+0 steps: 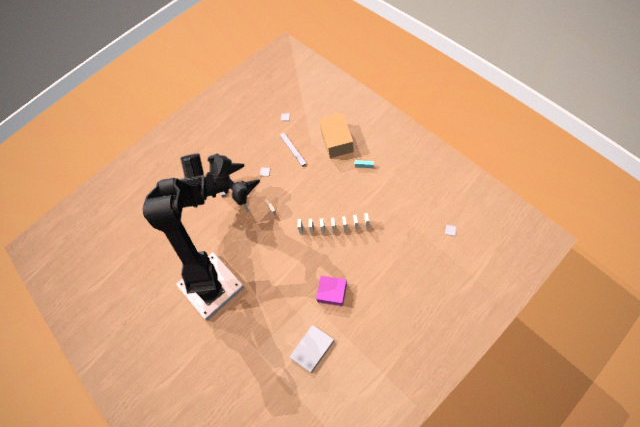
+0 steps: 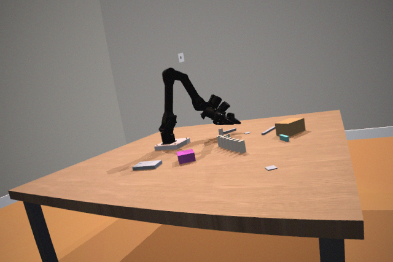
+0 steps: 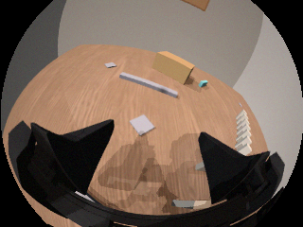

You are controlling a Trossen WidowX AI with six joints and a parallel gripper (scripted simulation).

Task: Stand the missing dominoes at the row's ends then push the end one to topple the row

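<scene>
The short grey bar is 9 cm behind my gripper tip, 7 cm to the left of it and 5 cm below it. Round my gripper tip: orange box 29 cm ahead, 6 cm to the right, 3 cm below; then teal block 29 cm ahead, 20 cm to the right, 5 cm below; then long grey bar 16 cm ahead, 1 cm to the left, 5 cm below.
</scene>
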